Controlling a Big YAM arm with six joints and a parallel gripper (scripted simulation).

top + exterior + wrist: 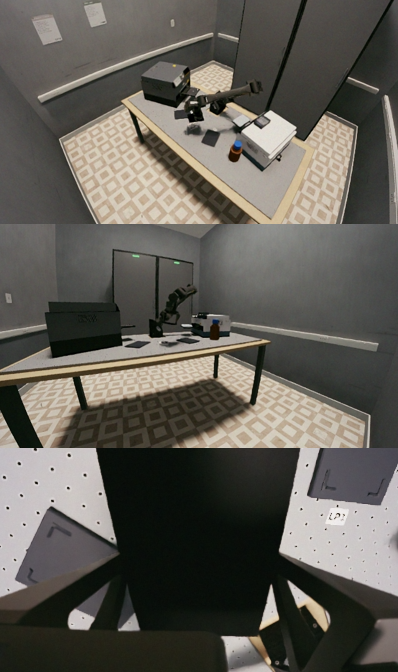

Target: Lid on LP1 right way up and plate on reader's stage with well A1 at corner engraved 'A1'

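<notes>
Now: hand 150 mm past the LP1 label, 160 mm to the left of it and 160 mm above it. From my hand the other things lie so: dark lid: right at my hand; then dark flat pad: 10 mm behind, 160 mm to the left, 150 mm below; then white multi-well plate: 270 mm behind, 300 mm to the left, 60 mm below.
</notes>
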